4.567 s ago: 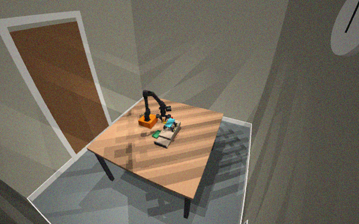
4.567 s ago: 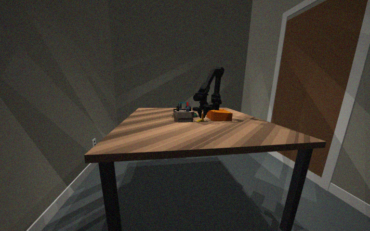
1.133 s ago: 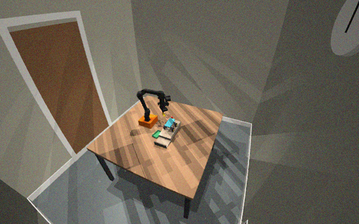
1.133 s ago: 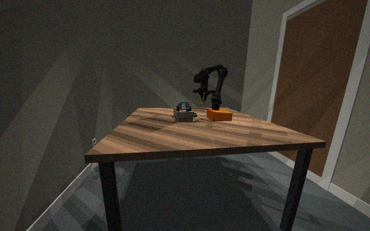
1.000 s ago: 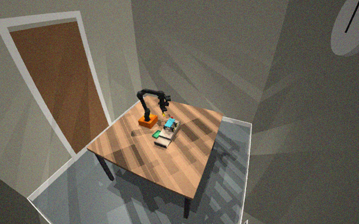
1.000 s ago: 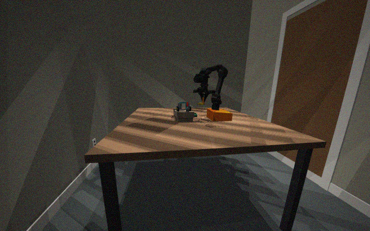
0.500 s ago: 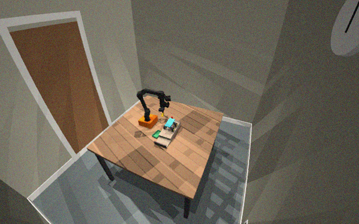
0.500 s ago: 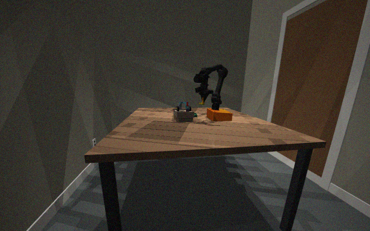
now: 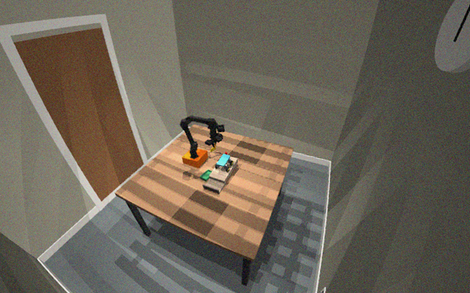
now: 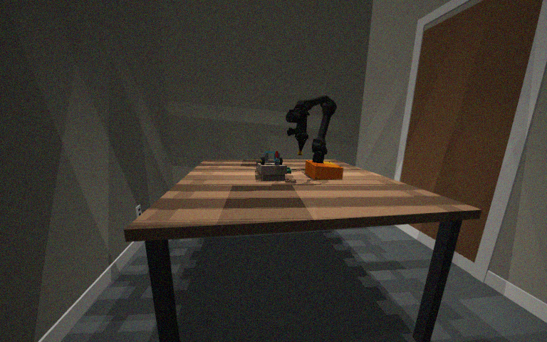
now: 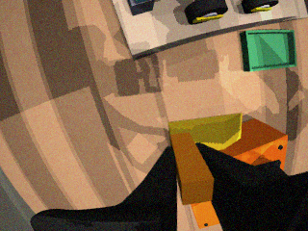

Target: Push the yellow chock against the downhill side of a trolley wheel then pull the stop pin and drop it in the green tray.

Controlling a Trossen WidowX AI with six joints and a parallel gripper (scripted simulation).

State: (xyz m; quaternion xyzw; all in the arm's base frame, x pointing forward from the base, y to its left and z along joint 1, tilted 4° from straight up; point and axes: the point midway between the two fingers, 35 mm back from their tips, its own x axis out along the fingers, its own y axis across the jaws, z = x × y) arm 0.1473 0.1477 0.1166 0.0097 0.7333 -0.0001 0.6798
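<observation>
Right now my gripper tip is 2 cm to the left of the yellow chock and 1 cm above it. The rest, counted from my gripper tip: red-headed stop pin (14 cm ahead, 1 cm to the left, 5 cm below); trolley (18 cm ahead, 8 cm to the right, 6 cm below); ramp (18 cm ahead, 9 cm to the right, 13 cm below).
</observation>
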